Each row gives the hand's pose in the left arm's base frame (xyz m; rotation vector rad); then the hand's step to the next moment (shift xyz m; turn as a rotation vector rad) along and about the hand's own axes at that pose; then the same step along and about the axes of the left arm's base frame.
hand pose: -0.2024 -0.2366 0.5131 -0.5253 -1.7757 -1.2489
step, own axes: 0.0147 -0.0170 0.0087 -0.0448 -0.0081 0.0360
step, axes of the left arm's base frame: -0.0240 -0.0011 0.0023 0.0026 0.0355 -0.0459
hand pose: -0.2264 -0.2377 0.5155 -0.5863 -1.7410 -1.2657
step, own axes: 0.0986 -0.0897 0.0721 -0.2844 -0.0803 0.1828
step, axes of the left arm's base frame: -0.1465 0.0218 0.0323 0.0114 0.1722 -0.3016
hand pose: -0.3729 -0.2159 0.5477 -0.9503 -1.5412 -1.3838
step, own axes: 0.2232 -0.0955 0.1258 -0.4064 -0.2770 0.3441
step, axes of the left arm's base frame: -0.1817 0.1161 0.1682 -0.1420 0.3116 -0.4930
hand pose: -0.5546 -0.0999 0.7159 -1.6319 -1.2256 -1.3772
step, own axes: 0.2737 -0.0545 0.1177 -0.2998 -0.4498 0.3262
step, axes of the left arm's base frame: -0.0095 0.1900 0.2357 -0.3099 0.3786 -0.3990
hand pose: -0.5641 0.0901 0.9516 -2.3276 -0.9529 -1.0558
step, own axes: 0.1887 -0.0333 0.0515 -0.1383 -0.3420 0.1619
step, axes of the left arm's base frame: 0.0916 0.1321 0.1163 -0.2351 0.2732 -0.1799
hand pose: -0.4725 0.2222 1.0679 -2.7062 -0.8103 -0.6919
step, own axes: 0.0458 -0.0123 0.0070 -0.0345 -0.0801 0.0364
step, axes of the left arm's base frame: 0.0293 0.0334 0.0180 -0.0572 0.0625 -0.0419
